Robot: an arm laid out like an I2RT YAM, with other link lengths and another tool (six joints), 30 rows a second.
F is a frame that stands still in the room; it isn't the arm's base.
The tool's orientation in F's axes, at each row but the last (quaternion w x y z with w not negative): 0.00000 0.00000 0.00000 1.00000; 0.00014 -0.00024 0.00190 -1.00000; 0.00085 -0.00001 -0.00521 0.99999; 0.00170 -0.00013 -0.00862 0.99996; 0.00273 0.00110 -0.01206 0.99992; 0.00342 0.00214 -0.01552 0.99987; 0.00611 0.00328 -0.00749 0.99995; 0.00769 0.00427 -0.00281 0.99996; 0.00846 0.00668 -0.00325 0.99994; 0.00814 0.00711 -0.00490 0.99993; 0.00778 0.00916 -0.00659 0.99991
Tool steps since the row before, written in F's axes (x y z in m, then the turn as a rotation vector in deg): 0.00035 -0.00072 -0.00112 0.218 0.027 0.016; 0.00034 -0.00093 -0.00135 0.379 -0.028 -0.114; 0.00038 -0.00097 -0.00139 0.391 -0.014 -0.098; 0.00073 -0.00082 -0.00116 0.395 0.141 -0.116; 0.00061 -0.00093 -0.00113 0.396 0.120 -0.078; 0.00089 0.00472 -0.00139 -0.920 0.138 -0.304; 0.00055 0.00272 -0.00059 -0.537 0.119 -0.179; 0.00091 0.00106 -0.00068 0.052 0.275 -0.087; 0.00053 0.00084 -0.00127 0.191 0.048 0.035; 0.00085 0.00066 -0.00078 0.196 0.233 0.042; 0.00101 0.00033 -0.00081 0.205 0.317 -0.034
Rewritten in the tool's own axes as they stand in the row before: -0.00035 0.00072 -0.00112 -0.218 -0.027 0.016; -0.00034 0.00094 -0.00135 -0.379 0.029 -0.114; -0.00038 0.00098 -0.00138 -0.391 0.014 -0.098; -0.00073 0.00084 -0.00115 -0.394 -0.140 -0.119; -0.00062 0.00095 -0.00111 -0.396 -0.120 -0.080; -0.00086 -0.00468 -0.00153 0.920 -0.122 -0.312; -0.00052 -0.00272 -0.00063 0.537 -0.110 -0.184; -0.00090 -0.00107 -0.00068 -0.049 -0.275 -0.088; -0.00053 -0.00084 -0.00127 -0.190 -0.051 0.037; -0.00085 -0.00067 -0.00077 -0.192 -0.237 0.042; -0.00102 -0.00034 -0.00080 -0.201 -0.320 -0.034
